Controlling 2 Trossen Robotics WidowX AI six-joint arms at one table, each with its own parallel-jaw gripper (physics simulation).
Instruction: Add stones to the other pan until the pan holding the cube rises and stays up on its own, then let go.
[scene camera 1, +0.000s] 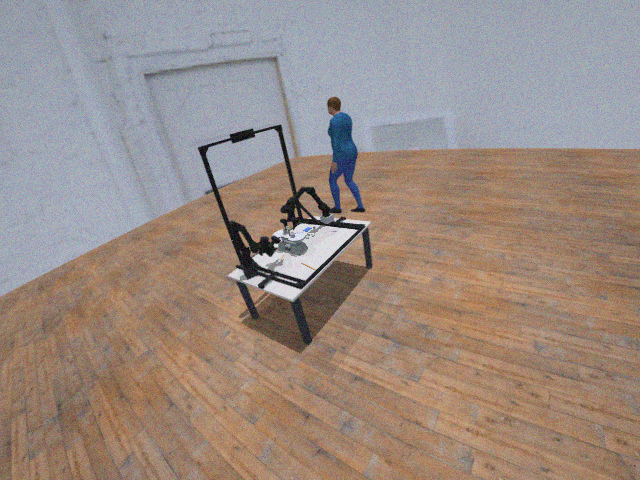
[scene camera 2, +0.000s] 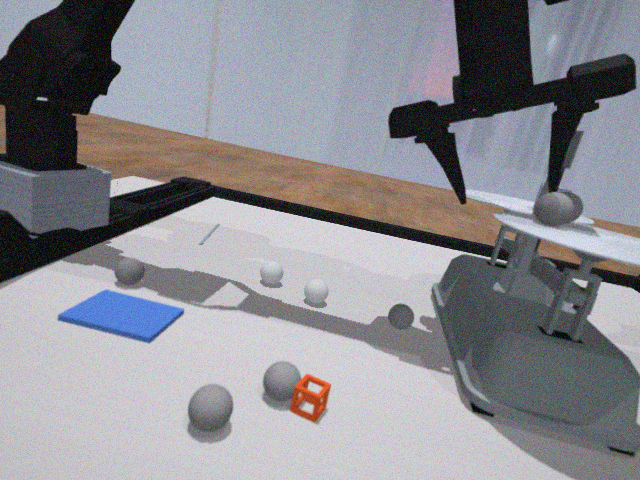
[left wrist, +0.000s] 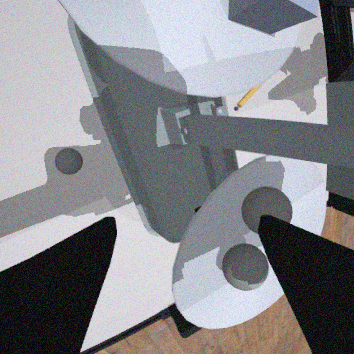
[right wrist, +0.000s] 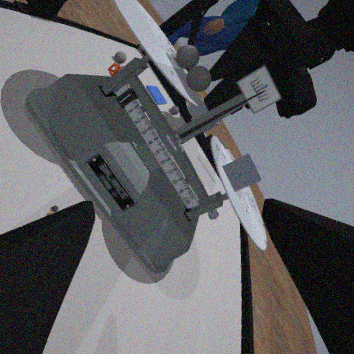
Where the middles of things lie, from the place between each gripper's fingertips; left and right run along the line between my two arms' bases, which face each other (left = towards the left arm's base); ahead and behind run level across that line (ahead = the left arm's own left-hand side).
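Labels:
Counted from my right hand: blue flat pad (scene camera 2: 112, 312), 500 mm to the left, 190 mm behind, 140 mm below; orange wire-frame cube (scene camera 2: 313, 398), 320 mm to the left, 230 mm behind, 140 mm below. Grey balance scale (left wrist: 158, 82): my right gripper 150 mm to the right of it, 30 mm past it, 30 mm above it.
Counted from my left hand: blue flat pad, 120 mm behind, 300 mm to the left, 160 mm below; grey balance scale, 40 mm ahead, 50 mm to the right, 50 mm below; orange wire-frame cube, 120 mm to the left, 160 mm behind, 150 mm below.

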